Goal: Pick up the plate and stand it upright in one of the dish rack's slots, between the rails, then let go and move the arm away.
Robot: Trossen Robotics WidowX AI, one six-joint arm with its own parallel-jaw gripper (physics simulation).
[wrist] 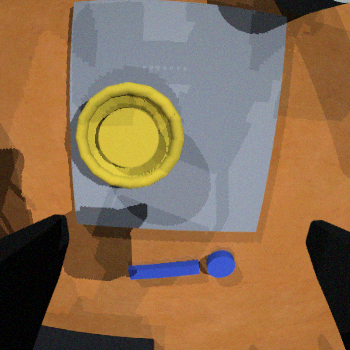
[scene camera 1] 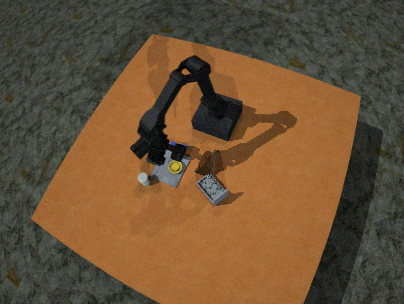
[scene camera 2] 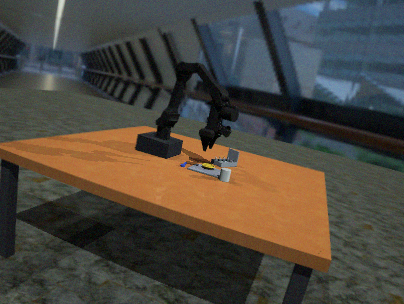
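Note:
The yellow round plate (scene camera 1: 175, 167) (scene camera 2: 208, 166) (wrist: 130, 136) lies face up on a thin grey board (scene camera 1: 165, 176) (wrist: 235, 100), near one of its edges. In the wrist view it looks flat or nearly so. My gripper (scene camera 1: 168, 156) (scene camera 2: 205, 149) (wrist: 192, 232) is open and empty, above the board's arm-side end. Its fingers are wide apart and clear of the plate. The light grey dish rack (scene camera 1: 220, 198) (scene camera 2: 233, 155) stands on the table beside the board, with a raised panel at one end. No plate shows in its slots. The rack does not show in the wrist view.
A white cup (scene camera 1: 144, 179) (scene camera 2: 225, 175) stands close to the board, on the side away from the rack. A blue utensil (scene camera 1: 173, 144) (scene camera 2: 183, 164) (wrist: 165, 269) with a round head lies on the orange table (scene camera 1: 265, 200) (scene camera 2: 150, 185) between the board and the arm's base.

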